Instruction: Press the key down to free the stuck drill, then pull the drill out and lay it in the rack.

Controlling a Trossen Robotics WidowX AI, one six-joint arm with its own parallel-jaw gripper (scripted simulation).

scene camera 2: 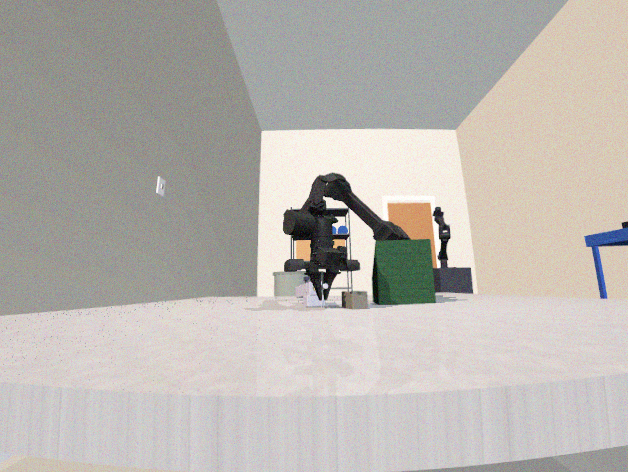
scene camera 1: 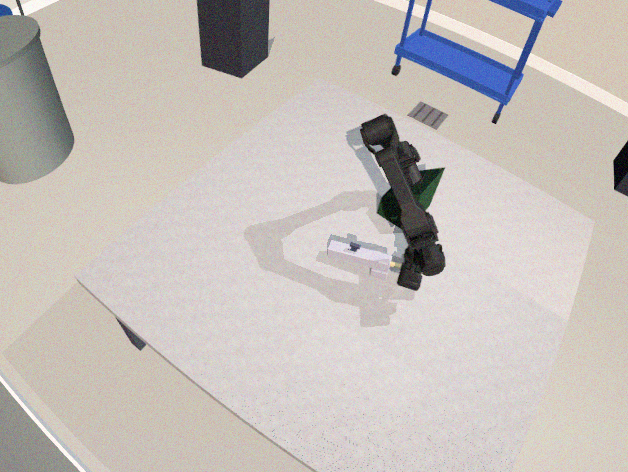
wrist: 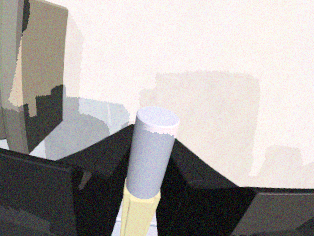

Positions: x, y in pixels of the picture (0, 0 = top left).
Labels:
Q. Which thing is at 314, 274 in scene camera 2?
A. The gripper.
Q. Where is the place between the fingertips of the gripper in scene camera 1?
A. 406, 275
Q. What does the gripper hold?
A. A drill.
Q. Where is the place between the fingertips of the gripper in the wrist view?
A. At 146, 134

